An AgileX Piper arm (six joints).
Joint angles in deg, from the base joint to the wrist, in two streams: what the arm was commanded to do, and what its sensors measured. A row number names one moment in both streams.
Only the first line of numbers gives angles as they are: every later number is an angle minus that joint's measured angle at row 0.
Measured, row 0:
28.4, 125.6, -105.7, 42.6, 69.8, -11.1
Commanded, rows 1 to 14:
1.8, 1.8, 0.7, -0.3, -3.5, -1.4
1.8, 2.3, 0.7, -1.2, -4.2, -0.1
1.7, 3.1, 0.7, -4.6, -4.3, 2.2
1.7, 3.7, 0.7, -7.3, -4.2, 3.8
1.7, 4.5, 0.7, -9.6, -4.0, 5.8
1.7, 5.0, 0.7, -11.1, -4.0, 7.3
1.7, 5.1, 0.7, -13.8, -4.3, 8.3
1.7, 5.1, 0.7, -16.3, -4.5, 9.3
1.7, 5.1, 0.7, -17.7, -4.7, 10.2
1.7, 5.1, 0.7, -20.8, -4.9, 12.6
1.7, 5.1, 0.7, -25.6, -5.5, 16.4
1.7, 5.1, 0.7, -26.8, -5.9, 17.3
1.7, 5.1, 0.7, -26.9, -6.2, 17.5
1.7, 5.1, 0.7, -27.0, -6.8, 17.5
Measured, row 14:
1.8, 5.1, 0.3, -26.0, -5.8, 16.7
